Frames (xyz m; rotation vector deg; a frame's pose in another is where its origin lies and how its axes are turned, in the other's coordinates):
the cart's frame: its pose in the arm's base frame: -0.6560 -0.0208 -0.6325 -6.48 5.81 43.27
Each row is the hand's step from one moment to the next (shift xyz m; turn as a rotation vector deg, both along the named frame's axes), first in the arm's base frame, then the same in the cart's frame.
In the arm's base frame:
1: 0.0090 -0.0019 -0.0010 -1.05 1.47 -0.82
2: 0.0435 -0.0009 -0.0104 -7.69 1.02 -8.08
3: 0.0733 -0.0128 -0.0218 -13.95 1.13 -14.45
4: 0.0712 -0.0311 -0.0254 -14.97 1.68 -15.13
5: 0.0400 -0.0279 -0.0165 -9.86 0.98 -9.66
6: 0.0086 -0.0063 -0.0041 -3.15 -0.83 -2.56
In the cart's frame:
1: 0.0054 -0.0075 -0.0008 0.34 1.84 -0.66
2: 0.0323 -0.0299 -0.0082 -3.81 6.56 -8.24
3: 0.0473 -0.0583 -0.0196 -7.42 11.37 -14.85
4: 0.0338 -0.0698 -0.0258 -7.70 12.51 -15.49
5: 0.0122 -0.0466 -0.0181 -5.19 8.13 -9.92
6: 0.0025 -0.0102 -0.0045 -2.50 1.74 -2.81

